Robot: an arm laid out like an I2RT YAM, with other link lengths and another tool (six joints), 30 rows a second.
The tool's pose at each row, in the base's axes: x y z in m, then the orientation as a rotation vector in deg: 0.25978 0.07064 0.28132 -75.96 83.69 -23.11; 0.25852 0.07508 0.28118 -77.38 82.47 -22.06; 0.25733 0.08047 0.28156 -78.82 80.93 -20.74; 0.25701 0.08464 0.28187 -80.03 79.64 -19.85; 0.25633 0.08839 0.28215 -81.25 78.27 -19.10; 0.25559 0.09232 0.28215 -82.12 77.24 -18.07; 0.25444 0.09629 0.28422 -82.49 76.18 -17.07; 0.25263 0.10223 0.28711 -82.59 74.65 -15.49
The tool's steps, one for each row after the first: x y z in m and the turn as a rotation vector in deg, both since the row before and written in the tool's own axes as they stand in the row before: -0.00401 0.00218 0.00071 -0.95 -1.30 -0.81; -0.00506 0.00195 0.00109 -0.98 -1.66 -0.83; -0.00377 0.00111 0.00147 -0.74 -1.26 -0.81; -0.00348 0.00114 0.00109 -0.67 -1.22 -0.92; -0.00352 0.00137 0.00132 -0.68 -1.18 -0.45; -0.00461 -0.00011 0.00034 -0.30 -1.26 -0.21; -0.00682 0.00002 0.00066 -0.18 -1.96 -0.01
